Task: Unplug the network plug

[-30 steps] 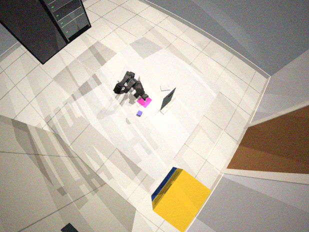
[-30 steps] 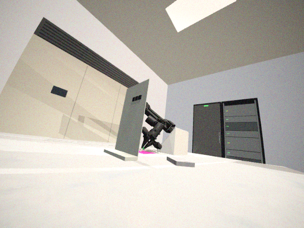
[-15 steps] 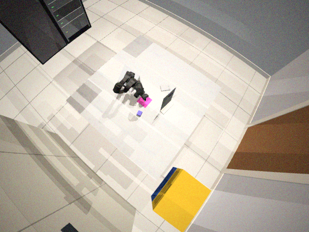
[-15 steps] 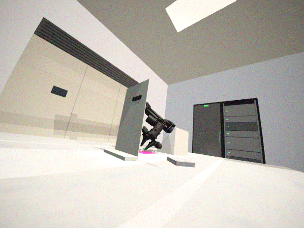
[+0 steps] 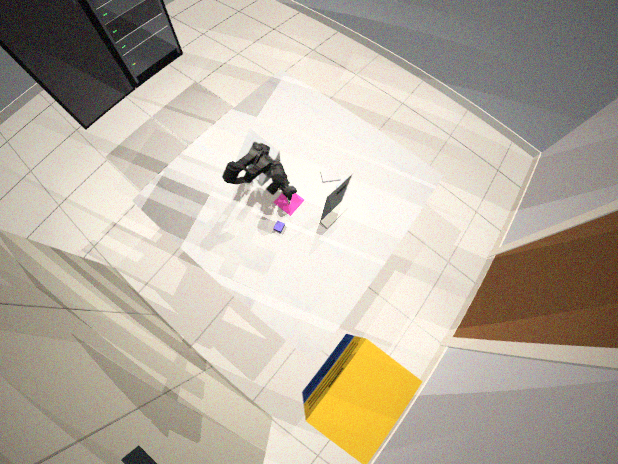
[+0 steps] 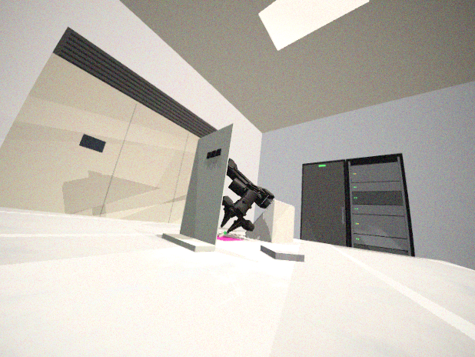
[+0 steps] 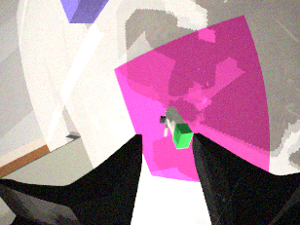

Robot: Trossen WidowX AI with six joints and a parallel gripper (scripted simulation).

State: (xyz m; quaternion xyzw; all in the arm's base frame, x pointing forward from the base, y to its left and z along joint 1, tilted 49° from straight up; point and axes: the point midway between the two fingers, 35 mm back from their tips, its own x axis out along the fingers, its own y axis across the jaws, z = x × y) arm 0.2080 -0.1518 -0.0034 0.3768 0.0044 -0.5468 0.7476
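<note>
The green network plug is 2 cm below my gripper tip. The rest, counted from my gripper tip: magenta marked square: 3 cm below; then upright grey panel: 23 cm ahead, 9 cm to the left, 12 cm above; then purple cube: 5 cm ahead, 15 cm to the right, 2 cm below.
</note>
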